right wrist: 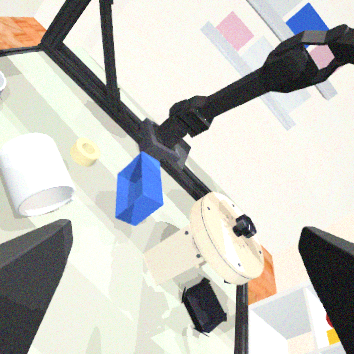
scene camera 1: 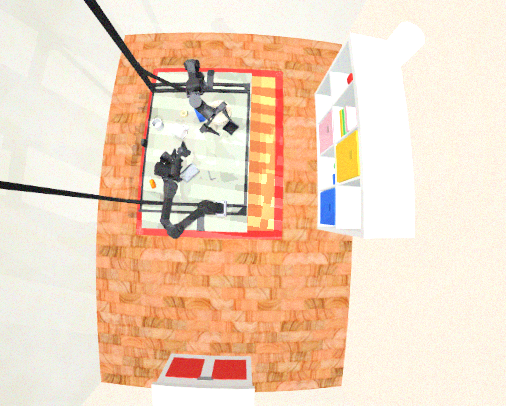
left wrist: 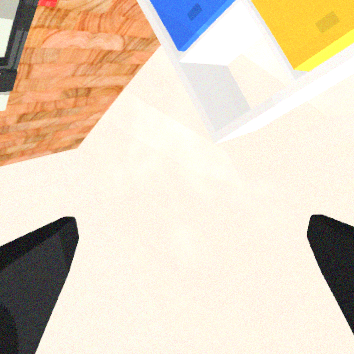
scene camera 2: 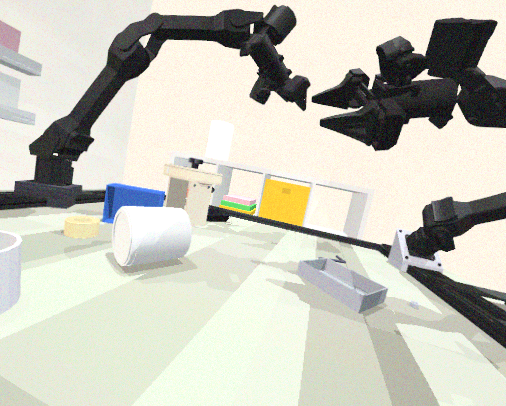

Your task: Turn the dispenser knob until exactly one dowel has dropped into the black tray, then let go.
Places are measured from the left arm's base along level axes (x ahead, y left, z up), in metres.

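Pixels of known places: left gripper, between the fingertips: (scene camera 1: 226,129) (left wrist: 193,226) (scene camera 2: 296,105); right gripper, between the fingertips: (right wrist: 188,234) (scene camera 1: 179,144) (scene camera 2: 315,109); left arm's base, origin of its link: (right wrist: 163,137) (scene camera 2: 52,183); right arm's base, origin of its link: (scene camera 1: 220,208) (scene camera 2: 419,247).
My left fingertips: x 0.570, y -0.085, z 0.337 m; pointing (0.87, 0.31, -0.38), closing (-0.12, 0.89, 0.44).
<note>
For each thing: its top centre in the pictures, then the offset to it from my left fingertips. "*": a spot on its surface instead.
- black knob, a spot on its surface: (right wrist: 245,226) (scene camera 2: 200,159) * dx -0.233, dy +0.053, dz -0.211 m
- black tray, centre of its top: (right wrist: 206,304) (scene camera 2: 214,211) (scene camera 1: 230,127) dx -0.157, dy +0.096, dz -0.360 m
- blue bin, centre of its top: (right wrist: 151,176) (scene camera 2: 137,188) dx -0.371, dy -0.033, dz -0.304 m
- yellow ring, centre of its top: (right wrist: 88,147) (scene camera 2: 83,219) dx -0.443, dy -0.128, dz -0.359 m
- grey tray, centre of its top: (scene camera 2: 341,273) (scene camera 1: 188,172) dx -0.038, dy -0.319, dz -0.359 m
The beige dispenser (scene camera 1: 218,120) (scene camera 2: 200,200) (right wrist: 172,255) stands upright, with a round top and a black knob (scene camera 2: 195,162) (right wrist: 245,226) at the top's centre. The black tray (right wrist: 204,306) lies beside its foot in the right wrist view; I can make out no dowel in its dark inside. My left gripper (scene camera 2: 282,102) (left wrist: 193,226) is open and empty, high above the table and away from the knob. My right gripper (scene camera 1: 185,148) (scene camera 2: 318,111) (right wrist: 188,234) is open and empty, also raised, and its fingers do not touch the knob.
A blue bin (scene camera 2: 132,202) (right wrist: 142,195), a white cylinder on its side (scene camera 2: 152,235) (right wrist: 35,172) and a yellow ring (scene camera 2: 81,233) (right wrist: 77,156) lie near the dispenser. A grey tray (scene camera 1: 190,172) (scene camera 2: 330,285) lies toward the right arm's base. The left arm partly covers the dispenser from above.
</note>
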